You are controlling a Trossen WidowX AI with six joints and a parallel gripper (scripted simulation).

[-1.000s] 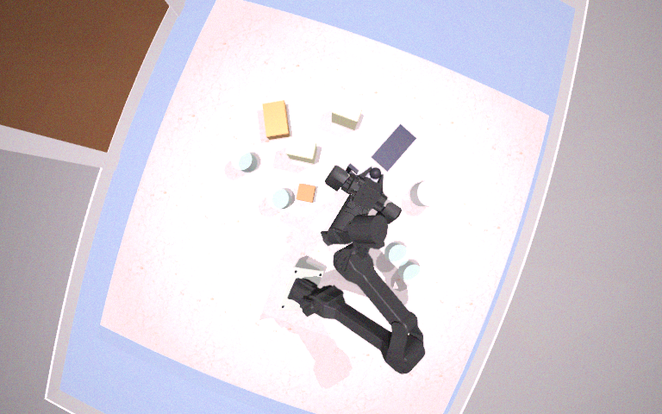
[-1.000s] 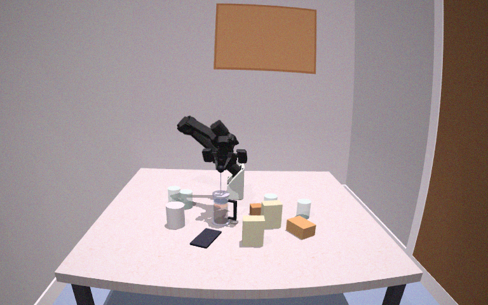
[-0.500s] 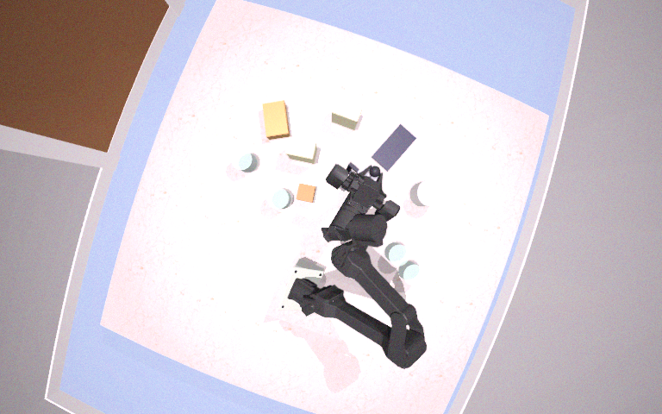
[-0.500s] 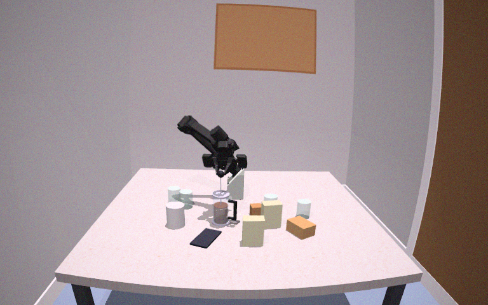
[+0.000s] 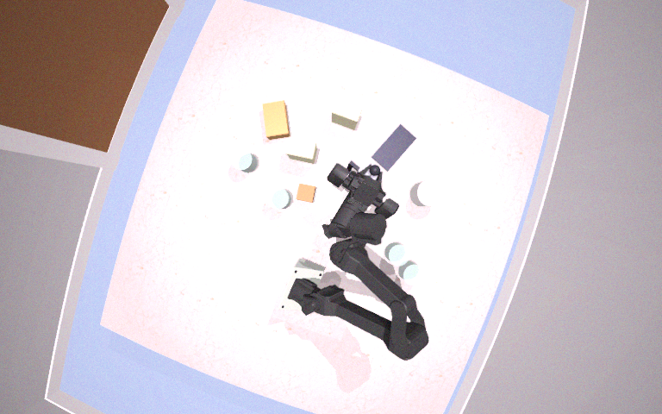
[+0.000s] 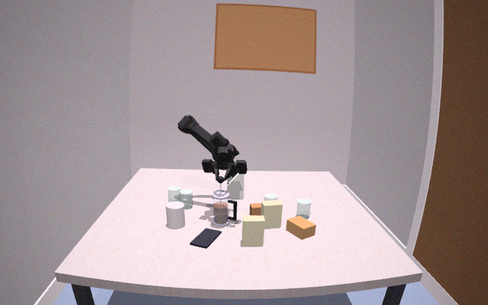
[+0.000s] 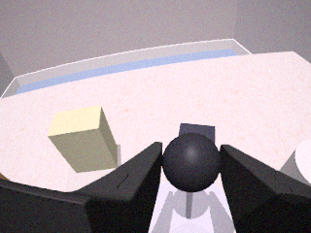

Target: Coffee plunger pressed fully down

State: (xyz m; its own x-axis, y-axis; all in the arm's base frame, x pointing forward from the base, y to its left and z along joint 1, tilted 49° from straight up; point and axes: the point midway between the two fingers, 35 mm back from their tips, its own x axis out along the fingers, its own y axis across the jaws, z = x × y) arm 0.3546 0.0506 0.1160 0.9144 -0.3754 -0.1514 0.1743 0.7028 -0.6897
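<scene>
Right now the coffee press is 20 mm behind my gripper tip, 20 mm to the left of it and 100 mm below it. From my gripper tip the other things lie so: dark tablet (120 mm ahead, 50 mm to the right, 200 mm below); then white cylinder (20 mm ahead, 190 mm to the right, 160 mm below).
</scene>
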